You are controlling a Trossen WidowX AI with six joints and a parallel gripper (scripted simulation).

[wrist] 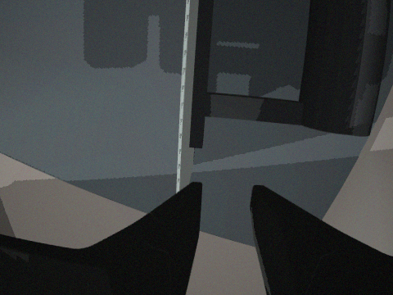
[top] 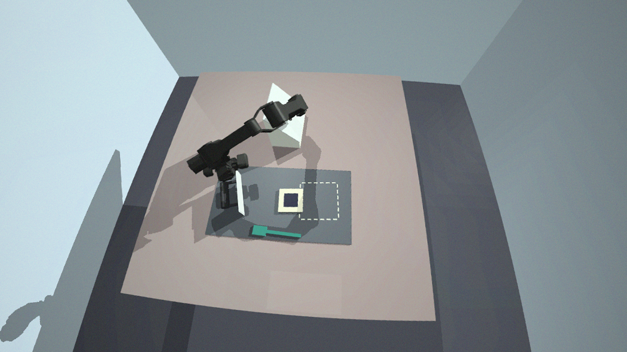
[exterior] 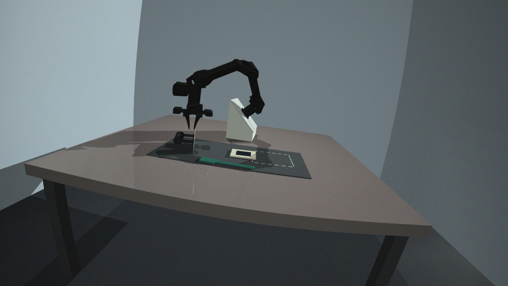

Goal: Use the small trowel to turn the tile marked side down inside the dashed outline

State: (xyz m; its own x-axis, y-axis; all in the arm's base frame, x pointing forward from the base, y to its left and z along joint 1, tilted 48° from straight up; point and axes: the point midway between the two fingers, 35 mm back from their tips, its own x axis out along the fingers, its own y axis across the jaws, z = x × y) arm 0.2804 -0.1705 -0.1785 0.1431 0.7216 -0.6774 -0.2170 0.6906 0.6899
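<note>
Right now the grey float is 11 cm ahead of my gripper tip and 2 cm below it. The rest, counted from my gripper tip: cream tile: 26 cm to the left, 12 cm ahead, 6 cm below; then teal trowel: 26 cm ahead, 18 cm to the left, 6 cm below; then mat: 21 cm to the left, 12 cm ahead, 8 cm below.
</note>
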